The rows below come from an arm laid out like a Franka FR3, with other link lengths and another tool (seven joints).
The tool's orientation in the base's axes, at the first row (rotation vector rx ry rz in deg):
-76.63, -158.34, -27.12
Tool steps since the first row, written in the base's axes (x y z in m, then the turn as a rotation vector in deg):
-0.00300, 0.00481, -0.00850, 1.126, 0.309, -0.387
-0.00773, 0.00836, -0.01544, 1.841, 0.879, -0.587
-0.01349, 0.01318, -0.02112, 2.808, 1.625, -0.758
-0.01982, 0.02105, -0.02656, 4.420, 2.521, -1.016
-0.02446, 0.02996, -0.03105, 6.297, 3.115, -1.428
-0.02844, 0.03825, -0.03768, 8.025, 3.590, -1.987
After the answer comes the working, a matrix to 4 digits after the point.
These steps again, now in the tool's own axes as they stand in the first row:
0.00416, -0.00168, 0.00918, -0.536, 0.949, 0.570
0.00871, -0.00504, 0.01633, -0.584, 1.782, 0.995
0.01507, -0.00812, 0.02255, -0.653, 2.919, 1.468
0.02416, -0.00981, 0.02935, -1.027, 4.618, 2.131
0.03312, -0.00934, 0.03572, -1.823, 6.306, 2.881
0.04085, -0.00927, 0.04401, -2.639, 7.773, 3.723

The tool's axes in the first row as the columns of a matrix, in the base's axes (rounded; the answer above uses it unrounded):
-0.6288, 0.7711, 0.0999
0.7604, 0.5830, 0.2861
0.1624, 0.2559, -0.9530

